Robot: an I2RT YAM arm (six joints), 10 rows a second.
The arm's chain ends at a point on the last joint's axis. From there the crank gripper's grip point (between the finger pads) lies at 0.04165 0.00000 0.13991 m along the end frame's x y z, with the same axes.
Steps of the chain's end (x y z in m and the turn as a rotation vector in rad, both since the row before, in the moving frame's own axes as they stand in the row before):
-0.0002, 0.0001, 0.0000, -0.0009, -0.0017, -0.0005
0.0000, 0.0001, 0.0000, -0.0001, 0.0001, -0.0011
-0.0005, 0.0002, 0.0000, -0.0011, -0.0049, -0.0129
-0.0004, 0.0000, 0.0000, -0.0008, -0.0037, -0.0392
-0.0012, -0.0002, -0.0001, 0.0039, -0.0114, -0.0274
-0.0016, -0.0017, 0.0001, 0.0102, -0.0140, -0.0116
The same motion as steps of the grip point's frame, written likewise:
-0.0004, 0.0002, 0.0001, -0.0009, -0.0017, -0.0005
0.0000, 0.0001, 0.0000, -0.0001, 0.0001, -0.0011
-0.0012, -0.0002, 0.0002, -0.0011, -0.0049, -0.0129
-0.0009, -0.0015, 0.0002, -0.0008, -0.0037, -0.0392
-0.0028, -0.0019, 0.0004, 0.0039, -0.0114, -0.0274
-0.0036, -0.0036, 0.0007, 0.0102, -0.0140, -0.0116

